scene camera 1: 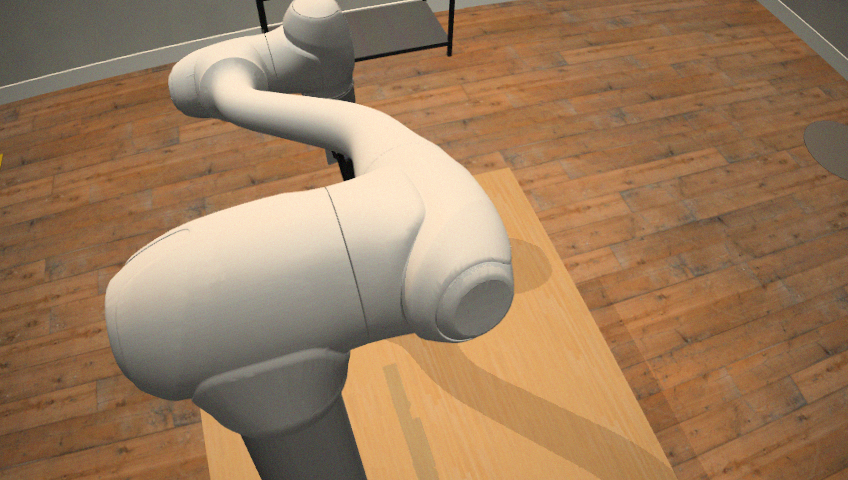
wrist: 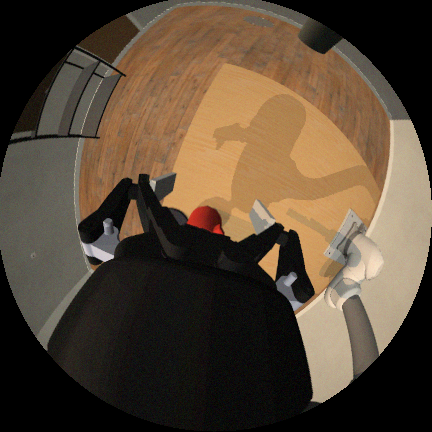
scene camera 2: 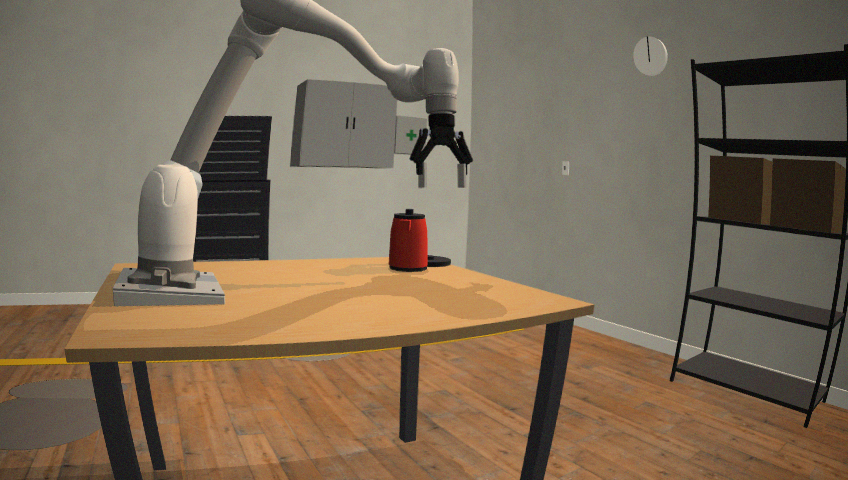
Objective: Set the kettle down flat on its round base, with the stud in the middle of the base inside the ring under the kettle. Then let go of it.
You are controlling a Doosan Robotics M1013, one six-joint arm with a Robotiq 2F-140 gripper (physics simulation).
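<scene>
The red kettle [scene camera 2: 408,243] [wrist: 204,218] with a black lid stands upright on the table [scene camera 1: 553,344] [scene camera 2: 267,333] [wrist: 200,155]. The round black base [scene camera 2: 440,261] [wrist: 176,216] lies flat beside it, partly hidden by the kettle in scene camera 2 and by the gripper in the wrist view. The base's stud and the ring under the kettle cannot be seen. My gripper [scene camera 2: 441,176] [wrist: 213,193] is open and empty, above the kettle's height and off to its right in scene camera 2. The arm hides the kettle and base in scene camera 1.
The arm's mounting plate [scene camera 2: 169,295] [wrist: 332,245] sits at the table's other end. A black shelf rack [scene camera 2: 693,178] [scene camera 1: 450,35] stands off the table, with brown boxes [scene camera 2: 737,190] on it. A grey cabinet [scene camera 2: 345,124] hangs on the wall.
</scene>
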